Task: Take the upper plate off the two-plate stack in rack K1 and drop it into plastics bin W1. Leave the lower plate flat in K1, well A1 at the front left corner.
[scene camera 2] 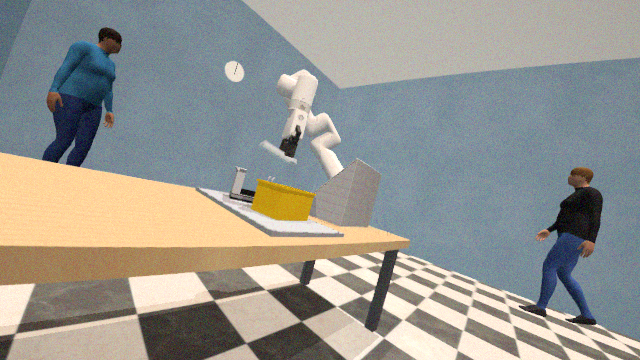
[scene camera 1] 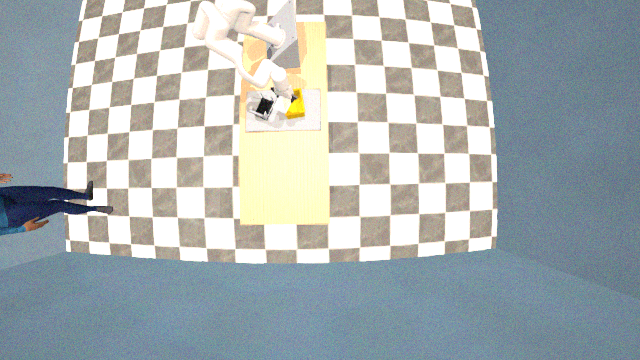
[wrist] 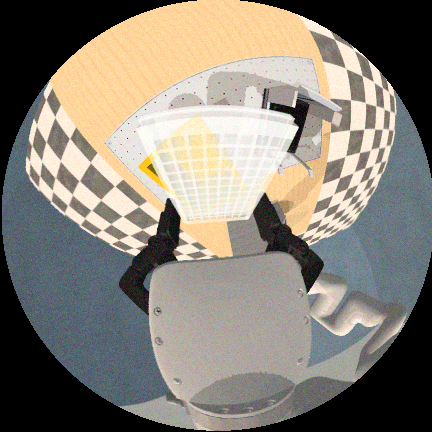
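My gripper is shut on a clear plate, held by its near end and raised high. In the wrist view the plate overlaps the yellow bin W1, hiding most of it; in scene camera 2 it hangs above and left of the bin. Whether one or two plates are held I cannot tell. Rack K1 stands beside the bin, its black floor showing; I cannot make out a lower plate in it.
Bin and rack stand on a grey perforated board on the wooden table. A grey sloped block stands near the arm. Two people stand away from the table.
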